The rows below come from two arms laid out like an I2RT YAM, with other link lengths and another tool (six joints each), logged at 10 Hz.
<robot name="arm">
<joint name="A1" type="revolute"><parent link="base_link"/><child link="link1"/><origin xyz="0.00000 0.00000 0.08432" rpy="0.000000 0.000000 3.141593"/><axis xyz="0 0 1"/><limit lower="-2.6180" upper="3.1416"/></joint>
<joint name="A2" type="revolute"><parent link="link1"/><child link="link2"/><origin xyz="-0.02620 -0.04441 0.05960" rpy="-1.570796 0.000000 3.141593"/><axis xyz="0 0 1"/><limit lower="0.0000" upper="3.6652"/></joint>
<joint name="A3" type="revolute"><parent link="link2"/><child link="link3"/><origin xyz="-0.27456 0.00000 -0.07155" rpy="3.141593 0.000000 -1.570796"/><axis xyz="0 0 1"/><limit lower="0.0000" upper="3.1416"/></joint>
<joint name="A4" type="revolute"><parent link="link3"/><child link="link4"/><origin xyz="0.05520 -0.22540 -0.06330"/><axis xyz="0 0 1"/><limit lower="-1.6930" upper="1.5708"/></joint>
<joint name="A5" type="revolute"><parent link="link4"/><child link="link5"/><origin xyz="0.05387 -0.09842 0.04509" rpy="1.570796 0.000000 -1.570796"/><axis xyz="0 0 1"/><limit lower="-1.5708" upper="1.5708"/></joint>
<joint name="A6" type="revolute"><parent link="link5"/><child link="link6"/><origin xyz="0.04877 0.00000 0.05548" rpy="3.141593 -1.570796 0.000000"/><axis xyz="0 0 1"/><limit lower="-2.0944" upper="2.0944"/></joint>
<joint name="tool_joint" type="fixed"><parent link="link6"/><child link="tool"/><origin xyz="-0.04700 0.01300 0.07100" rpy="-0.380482 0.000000 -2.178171"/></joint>
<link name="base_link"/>
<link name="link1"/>
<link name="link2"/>
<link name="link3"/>
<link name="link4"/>
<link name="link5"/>
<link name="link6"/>
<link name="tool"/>
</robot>
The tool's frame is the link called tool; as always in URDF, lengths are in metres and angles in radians.
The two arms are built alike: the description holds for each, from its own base.
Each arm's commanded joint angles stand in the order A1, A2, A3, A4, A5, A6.
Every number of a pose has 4 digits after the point. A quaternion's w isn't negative.
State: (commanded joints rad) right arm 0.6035 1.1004 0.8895 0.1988 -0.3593 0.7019; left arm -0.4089 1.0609 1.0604 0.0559 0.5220 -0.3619
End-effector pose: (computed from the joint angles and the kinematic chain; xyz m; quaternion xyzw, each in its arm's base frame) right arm 0.2818 0.2113 0.4355 -0.7838 0.2751 -0.1273 0.5420; left arm 0.2871 -0.1720 0.4883 0.4608 -0.6120 0.6109 0.1998
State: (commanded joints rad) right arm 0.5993 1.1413 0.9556 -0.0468 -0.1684 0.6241; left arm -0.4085 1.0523 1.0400 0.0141 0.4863 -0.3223
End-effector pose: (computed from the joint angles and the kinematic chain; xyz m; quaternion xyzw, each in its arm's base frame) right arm 0.3063 0.2025 0.3986 -0.8095 0.3615 -0.1599 0.4341; left arm 0.2895 -0.1698 0.4741 0.4820 -0.6149 0.5965 0.1837
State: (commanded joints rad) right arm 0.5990 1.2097 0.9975 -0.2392 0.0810 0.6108; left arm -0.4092 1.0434 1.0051 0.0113 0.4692 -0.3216
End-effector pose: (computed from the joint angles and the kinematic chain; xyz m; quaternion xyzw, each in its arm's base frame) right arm 0.3296 0.1828 0.3527 -0.8104 0.4606 -0.1937 0.3058; left arm 0.2909 -0.1685 0.4607 0.4958 -0.6121 0.5880 0.1838
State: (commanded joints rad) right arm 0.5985 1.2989 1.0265 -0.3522 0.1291 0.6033; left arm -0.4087 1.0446 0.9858 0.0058 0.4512 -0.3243
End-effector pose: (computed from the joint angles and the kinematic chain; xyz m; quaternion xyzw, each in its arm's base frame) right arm 0.3407 0.1837 0.3112 -0.8295 0.4814 -0.1761 0.2218; left arm 0.2942 -0.1673 0.4504 0.5098 -0.6078 0.5804 0.1838
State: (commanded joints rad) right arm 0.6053 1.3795 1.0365 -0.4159 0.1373 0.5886; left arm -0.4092 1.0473 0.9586 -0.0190 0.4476 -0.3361
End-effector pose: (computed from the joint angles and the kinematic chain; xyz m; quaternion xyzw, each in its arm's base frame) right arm 0.3450 0.1895 0.2742 -0.8490 0.4797 -0.1538 0.1598; left arm 0.2974 -0.1679 0.4315 0.5292 -0.6053 0.5611 0.1969
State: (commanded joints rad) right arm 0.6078 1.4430 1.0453 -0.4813 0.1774 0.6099; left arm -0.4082 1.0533 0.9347 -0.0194 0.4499 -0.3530
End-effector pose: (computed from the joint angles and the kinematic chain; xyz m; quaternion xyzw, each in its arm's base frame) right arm 0.3471 0.1853 0.2438 -0.8507 0.4968 -0.1385 0.1020; left arm 0.3003 -0.1685 0.4182 0.5407 -0.6012 0.5501 0.2088
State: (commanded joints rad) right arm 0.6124 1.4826 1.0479 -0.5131 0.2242 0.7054; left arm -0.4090 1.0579 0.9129 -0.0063 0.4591 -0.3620
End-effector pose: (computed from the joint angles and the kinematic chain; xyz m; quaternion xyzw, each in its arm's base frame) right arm 0.3488 0.1771 0.2264 -0.8292 0.5395 -0.1240 0.0770; left arm 0.3014 -0.1701 0.4096 0.5433 -0.6010 0.5444 0.2175
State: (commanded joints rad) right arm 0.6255 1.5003 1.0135 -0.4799 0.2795 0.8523; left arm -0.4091 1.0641 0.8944 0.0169 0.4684 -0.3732
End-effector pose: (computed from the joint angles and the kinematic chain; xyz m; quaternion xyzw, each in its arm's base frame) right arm 0.3487 0.1683 0.2137 -0.7897 0.5969 -0.1152 0.0833; left arm 0.3028 -0.1715 0.4040 0.5429 -0.5999 0.5430 0.2249
